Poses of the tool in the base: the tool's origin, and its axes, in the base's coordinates. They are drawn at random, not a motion.
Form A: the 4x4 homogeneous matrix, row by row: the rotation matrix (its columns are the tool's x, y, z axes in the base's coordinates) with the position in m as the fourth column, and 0 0 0 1 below. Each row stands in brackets.
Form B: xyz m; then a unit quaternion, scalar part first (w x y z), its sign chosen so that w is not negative. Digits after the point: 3 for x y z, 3 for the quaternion.
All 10 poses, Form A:
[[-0.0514 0.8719 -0.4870 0.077], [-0.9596 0.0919 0.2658 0.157], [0.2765 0.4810 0.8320 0.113], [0 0 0 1]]
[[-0.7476 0.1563 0.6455 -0.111], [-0.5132 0.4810 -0.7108 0.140], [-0.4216 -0.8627 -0.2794 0.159], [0 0 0 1]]
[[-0.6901 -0.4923 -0.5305 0.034], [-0.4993 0.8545 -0.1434 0.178], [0.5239 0.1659 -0.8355 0.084], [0 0 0 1]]
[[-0.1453 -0.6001 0.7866 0.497], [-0.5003 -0.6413 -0.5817 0.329], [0.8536 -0.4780 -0.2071 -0.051], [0 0 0 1]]
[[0.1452 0.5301 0.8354 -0.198], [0.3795 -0.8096 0.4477 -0.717], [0.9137 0.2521 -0.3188 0.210], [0 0 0 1]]
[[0.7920 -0.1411 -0.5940 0.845], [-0.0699 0.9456 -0.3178 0.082], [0.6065 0.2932 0.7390 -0.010], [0 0 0 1]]
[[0.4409 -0.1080 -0.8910 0.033], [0.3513 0.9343 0.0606 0.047], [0.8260 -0.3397 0.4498 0.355], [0 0 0 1]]
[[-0.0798 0.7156 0.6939 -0.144], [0.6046 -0.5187 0.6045 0.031], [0.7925 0.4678 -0.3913 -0.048], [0 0 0 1]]
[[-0.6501 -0.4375 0.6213 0.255], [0.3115 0.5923 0.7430 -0.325], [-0.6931 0.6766 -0.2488 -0.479], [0 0 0 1]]
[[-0.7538 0.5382 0.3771 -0.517], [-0.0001 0.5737 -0.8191 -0.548], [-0.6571 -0.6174 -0.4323 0.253], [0 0 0 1]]
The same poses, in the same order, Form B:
0.077 0.157 0.113 0.684 0.079 -0.279 -0.669
-0.111 0.140 0.159 0.337 -0.113 0.792 -0.497
0.034 0.178 0.084 0.287 0.270 -0.919 -0.006
0.497 0.329 -0.051 0.040 0.653 -0.422 0.628
-0.198 -0.717 0.210 0.065 -0.754 -0.302 -0.580
0.845 0.082 -0.010 0.932 0.164 -0.322 0.019
0.033 0.047 0.355 0.840 -0.119 -0.511 0.137
-0.144 0.031 -0.048 0.051 -0.676 -0.488 -0.549
0.255 -0.325 -0.479 0.416 -0.040 0.789 0.450
-0.517 -0.548 0.253 0.311 0.162 0.831 -0.432

